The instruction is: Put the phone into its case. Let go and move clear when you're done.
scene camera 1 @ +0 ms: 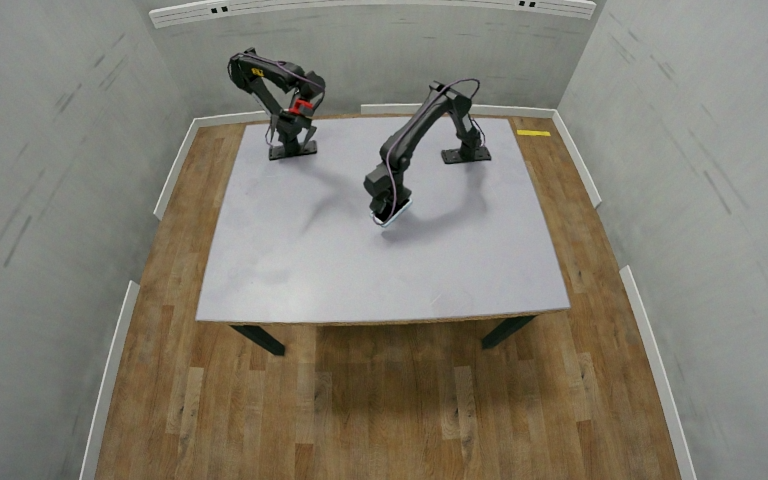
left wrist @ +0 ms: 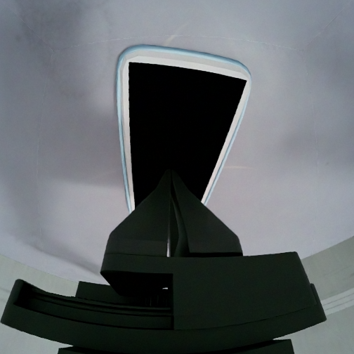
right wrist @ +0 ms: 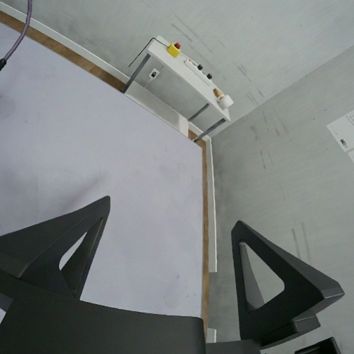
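Observation:
The phone has a black screen and a white rim and lies screen up on the table. The light blue case shows as a thin edge around the phone's top and both sides; the phone lies within its outline. The near end of both is hidden behind the fingers. My left gripper is shut and empty, its fingertips over the lower middle of the screen, at or very near it. My right gripper is open and empty, raised by its own arm base, away from the phone.
The white table carries both arm bases, the right arm's base at the back left and the left arm's base at the back right. A white side shelf stands by the wall beyond the table in the right wrist view.

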